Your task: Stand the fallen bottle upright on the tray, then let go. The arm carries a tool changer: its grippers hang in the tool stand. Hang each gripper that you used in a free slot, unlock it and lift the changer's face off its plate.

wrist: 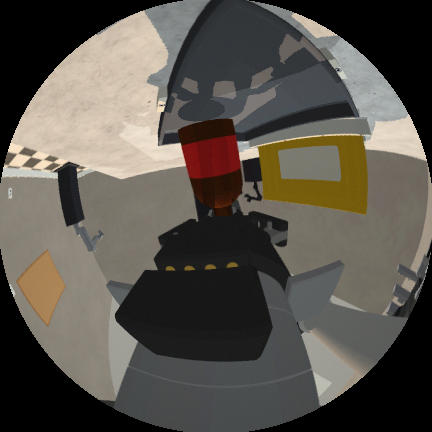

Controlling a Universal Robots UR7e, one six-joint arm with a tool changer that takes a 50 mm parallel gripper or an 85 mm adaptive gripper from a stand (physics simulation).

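Places are measured from the arm's base along level axes (x ahead, y left, z up), in metres.
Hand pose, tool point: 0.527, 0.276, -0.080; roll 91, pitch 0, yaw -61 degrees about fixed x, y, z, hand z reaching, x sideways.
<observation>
Each offset is from my tool point to the top centre of the thing, as dx, dy, dz. "spot": to the spot under its first point.
The brown bottle @[-0.158, -0.085, +0.017] (212,157) with a red label is in the middle of the wrist view, its base towards the tray and its neck down between the fingers. My gripper (222,212), black, is shut on the bottle's neck; the fingertips are partly hidden behind its own body and the bottle. The dark grey, glossy tray @[spot: -0.015, -0.047, -0.156] (240,40) fills the top of the view. The bottle's base overlaps the tray's near edge in the picture; whether they touch cannot be told. The tool stand cannot be made out for certain.
A yellow frame @[-0.127, -0.374, +0.014] (314,192) with a pale window is right of the bottle. A black post (71,195) with a grey hooked end is at the left, above an orange square (42,287). A checkered patch (35,159) is at far left. Grey brackets show at the right edge.
</observation>
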